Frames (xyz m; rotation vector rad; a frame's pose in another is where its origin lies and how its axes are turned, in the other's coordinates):
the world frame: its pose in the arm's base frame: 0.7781 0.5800 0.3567 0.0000 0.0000 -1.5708
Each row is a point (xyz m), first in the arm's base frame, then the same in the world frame.
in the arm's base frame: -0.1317 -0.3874 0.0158
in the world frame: 0.9674 -0.9098 -0.3409
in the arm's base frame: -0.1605 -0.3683 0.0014
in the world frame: 0.9483 -0.9386 -0.3553
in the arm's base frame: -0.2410 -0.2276 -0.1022
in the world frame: 0.8076 -1.0191 -0.4589
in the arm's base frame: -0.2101 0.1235 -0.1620
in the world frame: 0.4565 -0.9882 -0.5187
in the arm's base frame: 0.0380 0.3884 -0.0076
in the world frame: 0.1916 -0.7401 -0.3643
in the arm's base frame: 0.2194 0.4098 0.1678
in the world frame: 0.1702 -0.5587 -0.1889
